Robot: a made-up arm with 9 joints. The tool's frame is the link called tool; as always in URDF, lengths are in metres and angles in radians. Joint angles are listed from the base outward.
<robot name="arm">
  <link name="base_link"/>
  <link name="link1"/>
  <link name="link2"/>
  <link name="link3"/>
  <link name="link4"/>
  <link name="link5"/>
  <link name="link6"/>
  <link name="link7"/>
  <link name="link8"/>
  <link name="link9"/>
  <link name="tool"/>
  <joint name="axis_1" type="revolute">
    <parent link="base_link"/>
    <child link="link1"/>
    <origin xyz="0 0 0.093" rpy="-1.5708 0 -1.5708"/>
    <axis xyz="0 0 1"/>
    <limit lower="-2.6" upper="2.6"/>
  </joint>
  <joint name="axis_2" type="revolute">
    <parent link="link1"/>
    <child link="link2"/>
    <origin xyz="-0.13 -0.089 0.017" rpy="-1.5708 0 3.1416"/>
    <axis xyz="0 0 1"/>
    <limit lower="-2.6" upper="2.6"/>
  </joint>
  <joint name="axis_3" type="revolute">
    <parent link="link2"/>
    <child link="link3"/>
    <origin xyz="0.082 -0.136 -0.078" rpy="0 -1.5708 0"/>
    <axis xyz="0 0 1"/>
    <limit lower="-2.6" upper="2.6"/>
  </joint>
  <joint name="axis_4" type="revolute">
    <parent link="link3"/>
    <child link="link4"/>
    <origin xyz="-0.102 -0.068 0.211" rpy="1.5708 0 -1.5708"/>
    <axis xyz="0 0 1"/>
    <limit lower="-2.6" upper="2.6"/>
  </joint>
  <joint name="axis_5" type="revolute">
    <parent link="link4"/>
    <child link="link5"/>
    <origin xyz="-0.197 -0.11 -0.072" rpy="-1.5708 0 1.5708"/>
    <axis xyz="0 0 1"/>
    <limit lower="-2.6" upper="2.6"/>
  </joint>
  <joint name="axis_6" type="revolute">
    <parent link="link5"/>
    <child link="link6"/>
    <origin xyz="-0.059 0.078 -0.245" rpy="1.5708 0 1.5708"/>
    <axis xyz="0 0 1"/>
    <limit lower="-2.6" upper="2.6"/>
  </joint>
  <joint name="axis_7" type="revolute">
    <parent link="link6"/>
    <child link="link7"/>
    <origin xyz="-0.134 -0.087 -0.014" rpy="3.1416 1.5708 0"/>
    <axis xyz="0 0 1"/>
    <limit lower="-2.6" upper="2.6"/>
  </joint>
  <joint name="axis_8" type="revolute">
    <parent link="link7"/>
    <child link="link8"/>
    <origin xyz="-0.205 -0.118 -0.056" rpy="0 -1.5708 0"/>
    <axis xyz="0 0 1"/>
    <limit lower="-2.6" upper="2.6"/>
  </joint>
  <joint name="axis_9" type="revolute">
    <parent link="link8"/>
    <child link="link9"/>
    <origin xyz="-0.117 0.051 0.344" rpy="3.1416 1.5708 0"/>
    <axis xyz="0 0 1"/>
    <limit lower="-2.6" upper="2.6"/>
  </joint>
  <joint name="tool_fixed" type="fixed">
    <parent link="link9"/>
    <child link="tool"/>
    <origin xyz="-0.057 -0.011 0.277" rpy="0 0 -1.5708"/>
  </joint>
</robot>
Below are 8 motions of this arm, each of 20 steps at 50 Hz.
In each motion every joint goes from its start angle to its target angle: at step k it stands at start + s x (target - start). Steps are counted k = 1, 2, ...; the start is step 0. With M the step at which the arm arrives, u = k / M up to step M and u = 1 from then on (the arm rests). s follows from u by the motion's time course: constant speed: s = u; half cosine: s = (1 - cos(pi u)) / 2; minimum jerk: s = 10 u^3 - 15 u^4 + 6 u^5.
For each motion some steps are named. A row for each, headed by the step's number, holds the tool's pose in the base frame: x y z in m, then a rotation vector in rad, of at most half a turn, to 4 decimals.
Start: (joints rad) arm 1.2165 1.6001 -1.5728 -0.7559 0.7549 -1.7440 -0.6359 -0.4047 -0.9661
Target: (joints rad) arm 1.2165 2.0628 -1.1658 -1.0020 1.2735 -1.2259 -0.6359 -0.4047 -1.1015
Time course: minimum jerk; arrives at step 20
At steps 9, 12, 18, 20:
9: 0.0913 0.7010 0.3109 -2.1590 -0.6929 0.5292
12: -0.1191 0.6833 0.4346 -1.8836 -1.1252 0.4591
18: -0.3642 0.5645 0.4984 -1.5320 -1.5933 0.3932
20: -0.3706 0.5599 0.4989 -1.5215 -1.6059 0.3916

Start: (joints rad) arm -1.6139 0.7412 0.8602 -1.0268 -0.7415 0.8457 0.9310 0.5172 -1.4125
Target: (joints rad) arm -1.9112 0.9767 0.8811 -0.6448 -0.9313 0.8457 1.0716 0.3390 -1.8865
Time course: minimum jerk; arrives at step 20
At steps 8, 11, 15, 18, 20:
8: 0.2800 -0.3692 0.3187 -0.1081 -0.0650 -0.9722
11: 0.2326 -0.3592 0.3224 -0.2015 -0.0793 -1.2389
15: 0.1831 -0.3429 0.3260 -0.3046 -0.1103 -1.5364
18: 0.1684 -0.3368 0.3268 -0.3366 -0.1234 -1.6303
20: 0.1671 -0.3363 0.3269 -0.3395 -0.1247 -1.6388

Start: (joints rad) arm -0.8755 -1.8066 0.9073 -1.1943 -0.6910 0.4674 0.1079 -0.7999 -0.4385
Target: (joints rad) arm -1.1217 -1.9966 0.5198 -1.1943 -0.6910 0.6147 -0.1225 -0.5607 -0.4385
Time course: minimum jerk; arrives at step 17
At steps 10, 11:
10: -0.3985 0.0815 0.6461 -0.9055 -0.6909 -0.8718
11: -0.4157 0.0858 0.6377 -0.9073 -0.7336 -0.8510

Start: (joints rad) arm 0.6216 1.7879 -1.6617 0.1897 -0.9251 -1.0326 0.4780 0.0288 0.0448
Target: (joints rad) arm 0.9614 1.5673 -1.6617 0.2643 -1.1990 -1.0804 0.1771 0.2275 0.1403
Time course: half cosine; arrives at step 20
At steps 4, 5, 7, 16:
4: 0.6742 0.2862 0.1348 -1.0192 1.7249 0.5660
5: 0.6763 0.2692 0.1259 -0.9632 1.7396 0.5925
7: 0.6787 0.2290 0.1011 -0.8224 1.7715 0.6575
16: 0.6274 0.0827 -0.0656 -0.0888 1.8426 0.9519

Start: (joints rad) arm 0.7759 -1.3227 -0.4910 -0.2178 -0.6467 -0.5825 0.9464 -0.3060 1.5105
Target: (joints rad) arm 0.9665 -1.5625 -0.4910 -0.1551 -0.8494 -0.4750 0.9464 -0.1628 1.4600
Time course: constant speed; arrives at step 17
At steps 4, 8, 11, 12, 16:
4: -0.4861 -0.2272 -0.0393 2.3745 0.1866 -0.5253
8: -0.5171 -0.1846 -0.0136 2.3853 0.1360 -0.6455
11: -0.5370 -0.1532 0.0098 2.3883 0.1033 -0.7402
12: -0.5429 -0.1429 0.0183 2.3884 0.0934 -0.7726
16: -0.5631 -0.1028 0.0561 2.3834 0.0594 -0.9057

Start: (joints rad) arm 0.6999 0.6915 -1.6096 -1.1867 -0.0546 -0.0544 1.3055 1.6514 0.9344
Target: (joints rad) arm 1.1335 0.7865 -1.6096 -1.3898 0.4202 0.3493 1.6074 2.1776 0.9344
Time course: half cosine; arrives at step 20
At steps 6, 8, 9, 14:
6: 0.3930 -0.5595 0.4797 0.4207 -0.8251 1.4437
8: 0.3196 -0.6203 0.4112 0.4349 -1.0061 1.3181
9: 0.2794 -0.6466 0.3675 0.4435 -1.0982 1.2417
14: 0.0904 -0.6928 0.1190 0.4909 -1.4664 0.8050

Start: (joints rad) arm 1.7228 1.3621 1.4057 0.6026 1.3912 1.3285 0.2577 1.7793 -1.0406
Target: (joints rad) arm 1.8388 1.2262 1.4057 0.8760 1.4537 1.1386 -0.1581 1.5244 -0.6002
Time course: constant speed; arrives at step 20
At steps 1, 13, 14, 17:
1: 0.4891 0.1002 -0.0115 0.0425 1.4309 1.1601
13: 0.2248 0.1398 -0.1654 -0.0700 1.8049 1.6898
14: 0.2017 0.1369 -0.1749 -0.0818 1.8371 1.7318
17: 0.1335 0.1220 -0.2007 -0.1208 1.9356 1.8545

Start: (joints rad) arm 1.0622 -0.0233 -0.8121 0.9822 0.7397 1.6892 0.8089 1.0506 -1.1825
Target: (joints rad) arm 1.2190 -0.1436 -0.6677 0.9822 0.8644 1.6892 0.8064 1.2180 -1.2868
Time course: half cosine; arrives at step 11
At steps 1, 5, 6, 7, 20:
1: -0.2996 0.0937 -0.1326 0.6904 -1.5738 -1.6644
5: -0.2962 0.1175 -0.1490 0.7278 -1.6183 -1.7255
6: -0.2950 0.1255 -0.1543 0.7398 -1.6337 -1.7456
7: -0.2938 0.1331 -0.1591 0.7508 -1.6485 -1.7643
20: -0.2914 0.1488 -0.1689 0.7730 -1.6799 -1.8023

